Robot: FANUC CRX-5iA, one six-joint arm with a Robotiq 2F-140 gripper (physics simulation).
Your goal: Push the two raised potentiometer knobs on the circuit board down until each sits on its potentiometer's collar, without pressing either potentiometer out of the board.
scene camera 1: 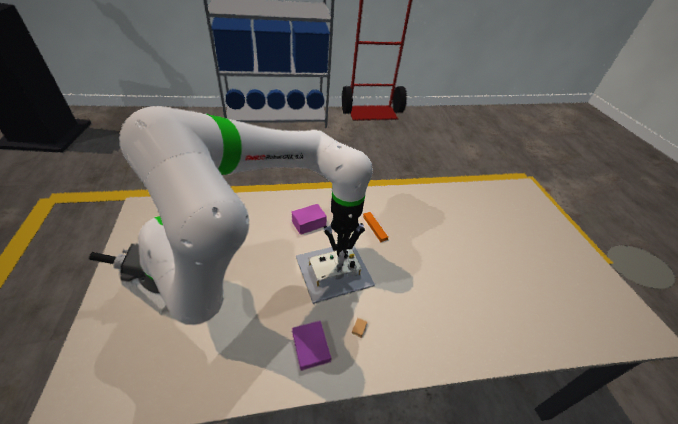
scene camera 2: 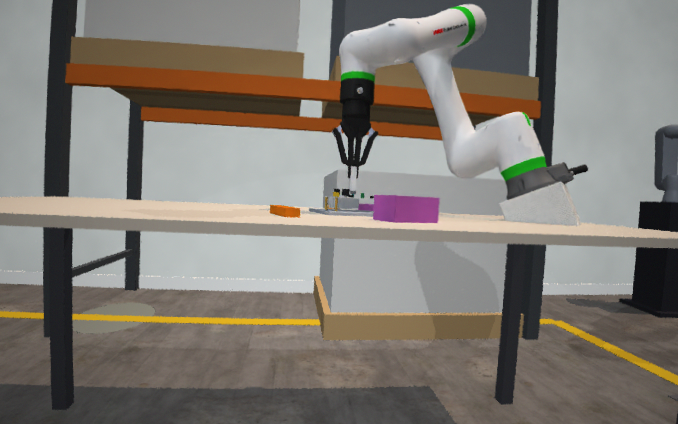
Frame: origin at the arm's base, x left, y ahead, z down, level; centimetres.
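Seen in the pictures: gripper, between the fingertips: (scene camera 1: 340, 261) (scene camera 2: 352, 190); arm's base, origin of its link: (scene camera 2: 533, 193).
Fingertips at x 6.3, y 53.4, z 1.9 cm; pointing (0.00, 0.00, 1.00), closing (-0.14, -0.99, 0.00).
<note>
Pixels of each thing's top centre, then the offset from my fingertips to it. "pt": a spot on its surface instead. Level surfaces: height alone.
- white circuit board, height of its surface: dz +1.9 cm
- grey plate, a spot on its surface: (scene camera 1: 318, 296) pt dz +5.5, dx -10.1, dy -6.9 cm
- black knob, centre of its top: (scene camera 1: 352, 262) dz -0.3, dx -0.7, dy +4.2 cm
- purple block, centre of its top: (scene camera 2: 406, 196) (scene camera 1: 309, 213) dz +1.0, dx +23.3, dy -11.2 cm
- purple slab, centre of its top: (scene camera 1: 311, 342) (scene camera 2: 375, 204) dz +4.0, dx -26.2, dy -8.8 cm
- orange bar, centre of its top: (scene camera 2: 284, 206) (scene camera 1: 375, 224) dz +4.5, dx +22.1, dy +15.0 cm
- small tan block, centre of its top: (scene camera 1: 359, 326) dz +4.8, dx -20.6, dy +5.7 cm
The white circuit board (scene camera 1: 320, 268) lies on a grey plate (scene camera 1: 318, 296) near the middle of the table. A black knob (scene camera 1: 352, 264) stands at the board's right side in scene camera 1. Small black, green and yellow parts stand along its far edge. My gripper (scene camera 1: 340, 267) (scene camera 2: 353, 191) points straight down, shut and empty, with its pale fingertips low over the board's right half, at or just above a small dark part. Whether they touch it cannot be told. The fingers hide part of the board, and the second knob and the knob heights over their collars are too small to make out.
A purple block (scene camera 1: 309, 219) (scene camera 2: 406, 209) stands behind the plate in scene camera 1, and a purple slab (scene camera 1: 311, 345) lies in front. An orange bar (scene camera 1: 375, 227) (scene camera 2: 284, 210) lies behind to the right. A small tan block (scene camera 1: 359, 327) lies front right.
</note>
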